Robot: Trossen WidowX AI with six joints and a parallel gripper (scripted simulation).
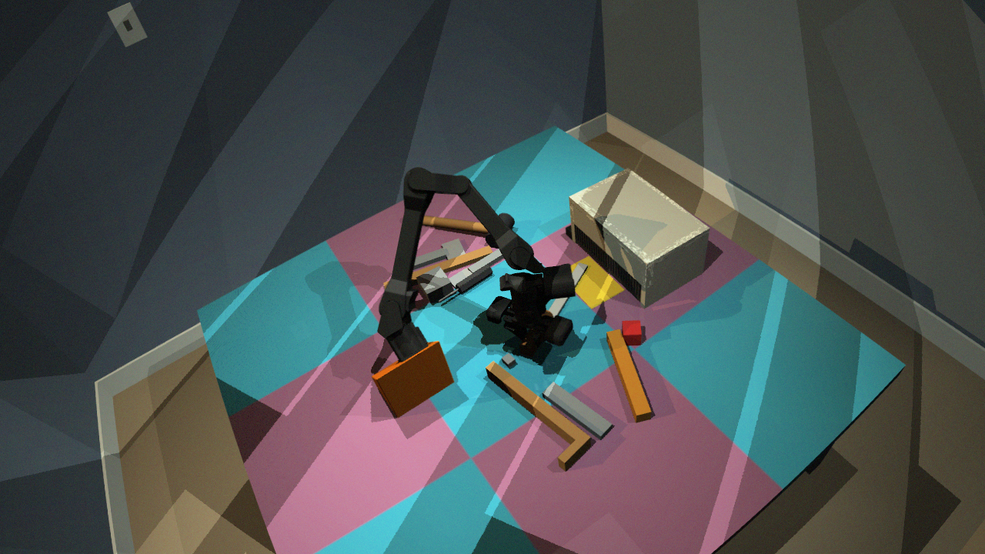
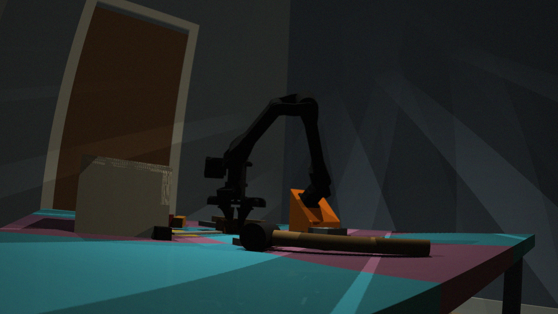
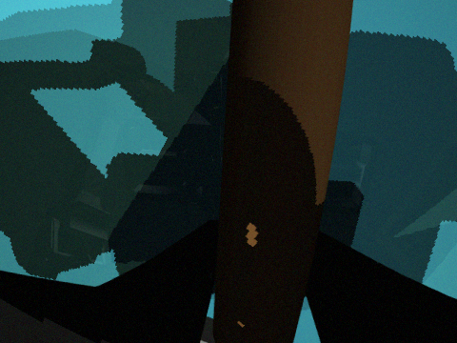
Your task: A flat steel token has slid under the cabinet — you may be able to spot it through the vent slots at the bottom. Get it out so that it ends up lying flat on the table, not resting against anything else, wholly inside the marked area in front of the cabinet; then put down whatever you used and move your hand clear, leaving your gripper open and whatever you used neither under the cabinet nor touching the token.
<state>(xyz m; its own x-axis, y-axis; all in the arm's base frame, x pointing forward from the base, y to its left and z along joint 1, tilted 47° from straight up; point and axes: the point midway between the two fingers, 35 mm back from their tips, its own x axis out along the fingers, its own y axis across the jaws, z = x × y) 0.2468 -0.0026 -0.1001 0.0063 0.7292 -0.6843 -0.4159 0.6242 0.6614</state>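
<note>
Now: gripper tip 26 cm to the right of the screwdriver and 3 cm past it. Also, from my gripper tip: grey bar 20 cm to the right, 4 cm behind; then red cube 18 cm ahead, 14 cm to the right, 1 cm above; then small grey cube 7 cm behind.
</note>
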